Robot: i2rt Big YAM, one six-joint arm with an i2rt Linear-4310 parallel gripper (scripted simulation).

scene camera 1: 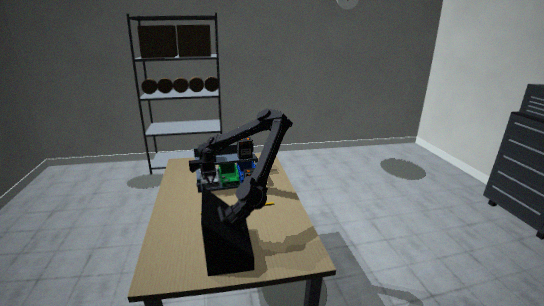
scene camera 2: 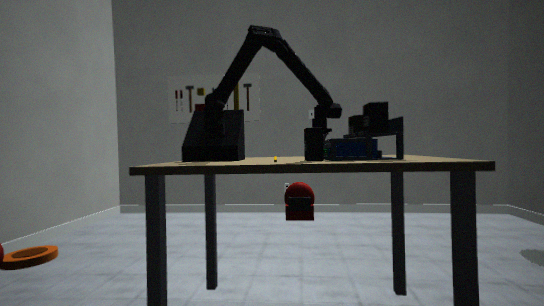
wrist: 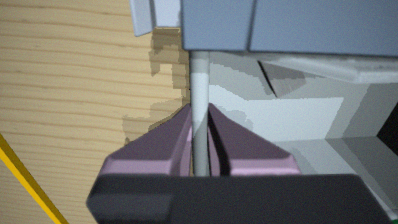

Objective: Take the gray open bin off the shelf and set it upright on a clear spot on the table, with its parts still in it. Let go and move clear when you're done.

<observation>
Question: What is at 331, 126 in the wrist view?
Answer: A gray bin.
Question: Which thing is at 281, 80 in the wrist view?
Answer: A gray wedge-shaped part.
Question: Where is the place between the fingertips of my gripper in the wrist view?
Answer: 199, 111
</observation>
